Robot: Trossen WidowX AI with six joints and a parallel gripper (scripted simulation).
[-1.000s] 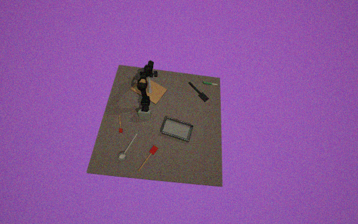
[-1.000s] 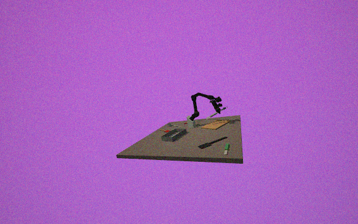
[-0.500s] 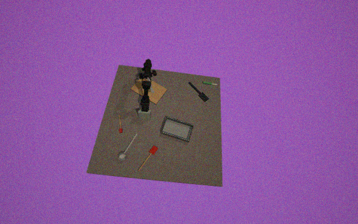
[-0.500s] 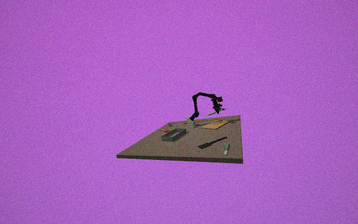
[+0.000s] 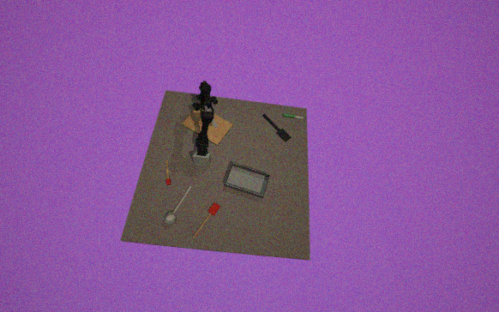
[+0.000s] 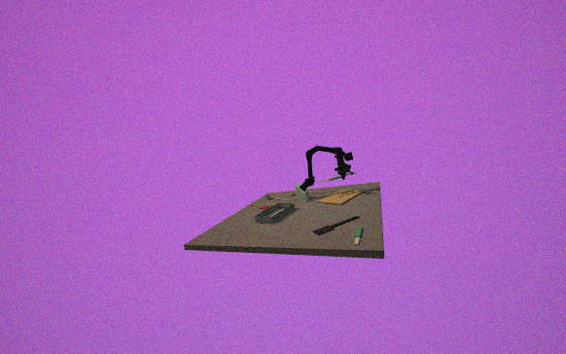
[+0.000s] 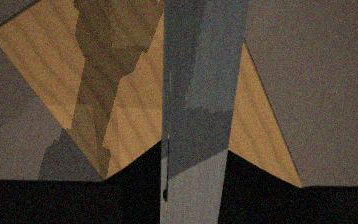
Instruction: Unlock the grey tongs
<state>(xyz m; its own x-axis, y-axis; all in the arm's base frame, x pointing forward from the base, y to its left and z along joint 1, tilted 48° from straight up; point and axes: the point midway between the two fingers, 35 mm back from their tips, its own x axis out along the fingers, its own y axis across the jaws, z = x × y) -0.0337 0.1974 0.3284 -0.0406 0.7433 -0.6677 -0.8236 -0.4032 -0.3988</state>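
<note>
My gripper tip is 10 mm short of the wooden board, 40 mm to the left of it and 150 mm above it. The rest, counted from my gripper tip: yellow lock piece (30 mm above); red-tipped tool (200 mm behind, 540 mm to the right, 150 mm below); black spatula (610 mm ahead, 20 mm to the left, 150 mm below).
</note>
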